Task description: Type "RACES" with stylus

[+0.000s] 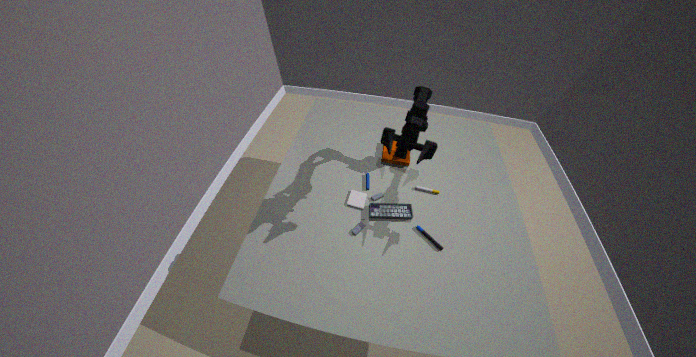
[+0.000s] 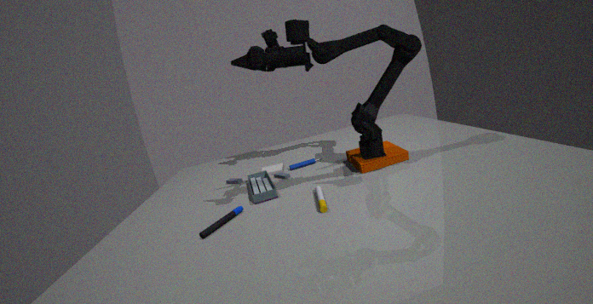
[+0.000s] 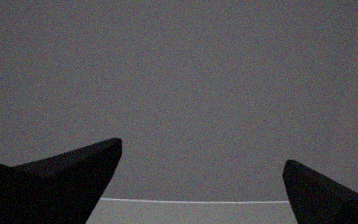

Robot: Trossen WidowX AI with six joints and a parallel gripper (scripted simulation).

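Right now my gripper tip is 130 mm past the blue stylus, 130 mm to the left of it and 380 mm above it. Also, from my gripper tip: grey block (140 mm ahead, 70 mm to the right, 380 mm below); white-and-yellow marker (170 mm behind, 190 mm to the left, 380 mm below); white pad (10 mm ahead, 130 mm to the right, 380 mm below).
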